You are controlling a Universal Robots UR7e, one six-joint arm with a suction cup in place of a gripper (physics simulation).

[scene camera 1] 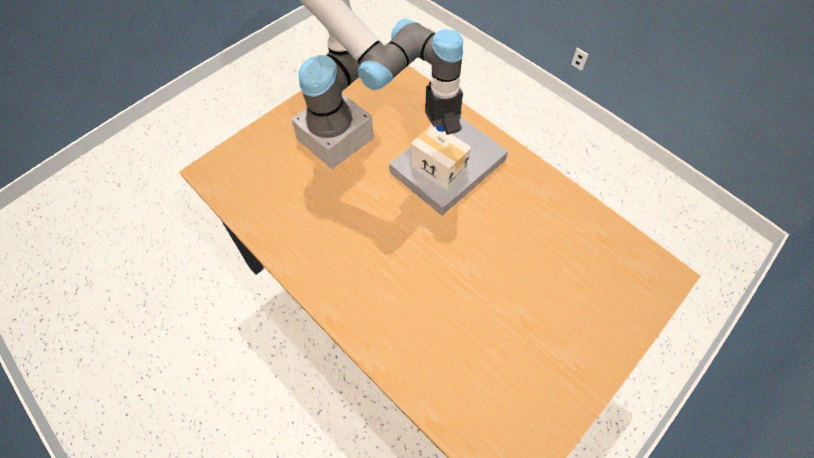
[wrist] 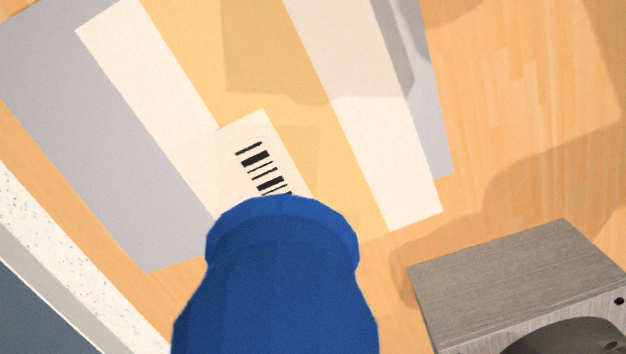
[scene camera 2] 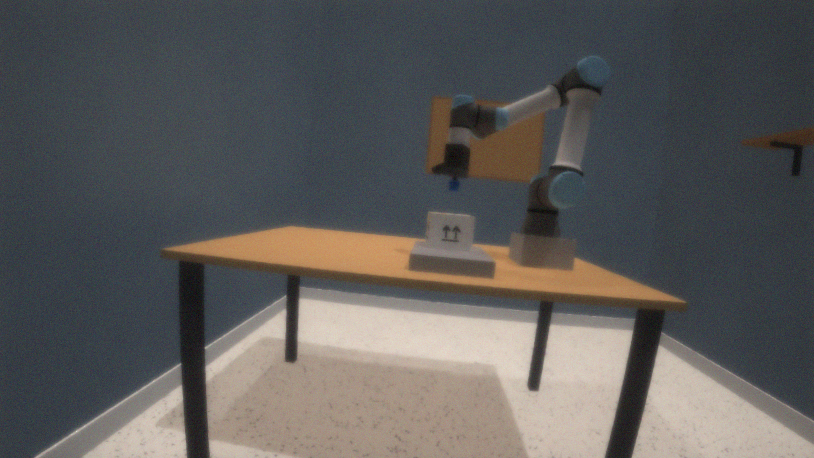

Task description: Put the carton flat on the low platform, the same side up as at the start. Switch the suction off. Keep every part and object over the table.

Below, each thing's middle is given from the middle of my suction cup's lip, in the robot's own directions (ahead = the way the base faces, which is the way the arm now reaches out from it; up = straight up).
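Positions counted from my suction cup: low grey platform (scene camera 1: 486, 155), 230 mm below and 60 mm to the left; carton (scene camera 1: 442, 158), 150 mm below.
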